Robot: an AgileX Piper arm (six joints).
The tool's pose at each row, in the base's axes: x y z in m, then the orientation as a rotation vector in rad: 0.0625, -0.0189, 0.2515, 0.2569, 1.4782, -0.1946; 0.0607, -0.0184, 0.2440, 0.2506, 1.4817, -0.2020; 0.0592, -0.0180, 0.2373, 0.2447, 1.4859, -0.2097; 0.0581, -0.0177, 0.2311, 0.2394, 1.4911, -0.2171; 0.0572, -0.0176, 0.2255, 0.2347, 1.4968, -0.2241; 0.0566, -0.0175, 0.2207, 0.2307, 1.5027, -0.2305; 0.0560, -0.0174, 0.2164, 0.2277, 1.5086, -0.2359; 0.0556, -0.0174, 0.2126, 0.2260, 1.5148, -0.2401; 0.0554, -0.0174, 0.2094, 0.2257, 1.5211, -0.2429; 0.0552, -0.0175, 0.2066, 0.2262, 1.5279, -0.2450; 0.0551, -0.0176, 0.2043, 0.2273, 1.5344, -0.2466; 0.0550, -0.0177, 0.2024, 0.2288, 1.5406, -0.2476; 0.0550, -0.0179, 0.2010, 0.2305, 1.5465, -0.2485; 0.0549, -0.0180, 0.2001, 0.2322, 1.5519, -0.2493
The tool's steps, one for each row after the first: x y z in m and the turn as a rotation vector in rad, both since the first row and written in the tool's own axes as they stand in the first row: 0.0073, -0.0004, -0.0024, 0.0003, 0.0021, -0.0092; 0.0139, -0.0008, -0.0045, 0.0010, 0.0050, -0.0185; 0.0200, -0.0011, -0.0060, 0.0018, 0.0090, -0.0274; 0.0255, -0.0016, -0.0073, 0.0029, 0.0136, -0.0357; 0.0302, -0.0019, -0.0083, 0.0040, 0.0185, -0.0432; 0.0344, -0.0022, -0.0092, 0.0052, 0.0236, -0.0494; 0.0382, -0.0025, -0.0099, 0.0065, 0.0293, -0.0541; 0.0414, -0.0027, -0.0103, 0.0079, 0.0353, -0.0570; 0.0441, -0.0030, -0.0107, 0.0094, 0.0420, -0.0591; 0.0464, -0.0033, -0.0109, 0.0109, 0.0485, -0.0604; 0.0483, -0.0035, -0.0111, 0.0124, 0.0547, -0.0610; 0.0497, -0.0038, -0.0112, 0.0139, 0.0607, -0.0614; 0.0506, -0.0039, -0.0113, 0.0154, 0.0662, -0.0617
